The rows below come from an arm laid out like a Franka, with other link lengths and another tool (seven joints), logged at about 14 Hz.
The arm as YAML. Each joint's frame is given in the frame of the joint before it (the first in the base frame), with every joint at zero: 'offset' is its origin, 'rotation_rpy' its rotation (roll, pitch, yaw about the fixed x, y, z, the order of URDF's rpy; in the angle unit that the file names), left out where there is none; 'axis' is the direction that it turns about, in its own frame. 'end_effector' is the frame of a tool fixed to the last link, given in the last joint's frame.
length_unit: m
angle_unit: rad
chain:
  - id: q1
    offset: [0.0, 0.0, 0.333]
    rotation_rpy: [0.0, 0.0, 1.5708]
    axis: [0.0, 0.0, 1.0]
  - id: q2
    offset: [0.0, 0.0, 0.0]
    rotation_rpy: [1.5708, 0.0, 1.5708]
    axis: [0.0, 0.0, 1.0]
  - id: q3
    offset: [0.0, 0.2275, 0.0]
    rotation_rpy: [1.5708, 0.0, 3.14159]
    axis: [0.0, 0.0, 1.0]
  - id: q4
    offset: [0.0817, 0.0, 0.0]
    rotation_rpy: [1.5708, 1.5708, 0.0]
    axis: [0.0, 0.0, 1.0]
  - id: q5
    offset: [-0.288, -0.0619, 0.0]
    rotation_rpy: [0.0, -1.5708, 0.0]
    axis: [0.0, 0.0, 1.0]
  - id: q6
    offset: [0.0, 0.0, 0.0]
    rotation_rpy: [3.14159, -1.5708, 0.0]
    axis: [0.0, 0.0, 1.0]
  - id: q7
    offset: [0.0, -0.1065, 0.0]
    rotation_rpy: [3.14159, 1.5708, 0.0]
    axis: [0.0, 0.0, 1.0]
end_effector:
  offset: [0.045, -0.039, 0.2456]
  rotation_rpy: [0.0, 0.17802, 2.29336]
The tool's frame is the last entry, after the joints.
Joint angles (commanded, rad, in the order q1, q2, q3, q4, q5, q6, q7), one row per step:
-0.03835, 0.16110, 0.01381, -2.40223, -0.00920, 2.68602, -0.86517
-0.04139, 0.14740, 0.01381, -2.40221, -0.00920, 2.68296, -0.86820
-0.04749, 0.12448, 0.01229, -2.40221, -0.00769, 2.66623, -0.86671
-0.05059, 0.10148, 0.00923, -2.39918, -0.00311, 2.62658, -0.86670
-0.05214, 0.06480, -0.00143, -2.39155, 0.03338, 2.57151, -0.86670
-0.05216, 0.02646, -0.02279, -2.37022, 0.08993, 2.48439, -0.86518
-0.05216, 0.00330, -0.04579, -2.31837, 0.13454, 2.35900, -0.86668
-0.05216, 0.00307, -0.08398, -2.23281, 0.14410, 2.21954, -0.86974
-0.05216, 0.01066, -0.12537, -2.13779, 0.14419, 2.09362, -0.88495
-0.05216, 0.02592, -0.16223, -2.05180, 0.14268, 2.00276, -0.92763
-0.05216, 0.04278, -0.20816, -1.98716, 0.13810, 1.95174, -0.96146
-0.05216, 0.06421, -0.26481, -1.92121, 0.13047, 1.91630, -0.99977
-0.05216, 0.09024, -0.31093, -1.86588, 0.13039, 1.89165, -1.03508
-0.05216, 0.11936, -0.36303, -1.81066, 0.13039, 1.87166, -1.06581
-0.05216, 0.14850, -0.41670, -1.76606, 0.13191, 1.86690, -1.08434
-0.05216, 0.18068, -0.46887, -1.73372, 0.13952, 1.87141, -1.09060
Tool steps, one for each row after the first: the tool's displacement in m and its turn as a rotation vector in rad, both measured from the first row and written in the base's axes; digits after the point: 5 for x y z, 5 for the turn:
0.00241, -0.00152, 0.00531, -0.00088, -0.01063, -0.00004
0.00349, -0.00460, 0.01327, -0.00069, -0.01683, -0.01042
0.00029, -0.00680, 0.02036, 0.00161, -0.00326, -0.02038
-0.00201, -0.00845, 0.03325, 0.02401, 0.00665, -0.06081
-0.00629, -0.00968, 0.04912, 0.06589, 0.03187, -0.12299
-0.01088, -0.00973, 0.06707, 0.10956, 0.07895, -0.16697
-0.01222, -0.01953, 0.08706, 0.13210, 0.12888, -0.19534
-0.01103, -0.03398, 0.10874, 0.14497, 0.16284, -0.20827
-0.00814, -0.05053, 0.12637, 0.14987, 0.17720, -0.19135
-0.00540, -0.07253, 0.13820, 0.14701, 0.17543, -0.19540
-0.00228, -0.10156, 0.14929, 0.13507, 0.16194, -0.20636
-0.00034, -0.12505, 0.15585, 0.12596, 0.15306, -0.21389
0.00006, -0.15138, 0.16172, 0.11221, 0.14348, -0.23215
-0.00067, -0.17813, 0.16527, 0.09476, 0.13046, -0.26559
-0.00321, -0.20231, 0.16452, 0.08036, 0.12228, -0.31208

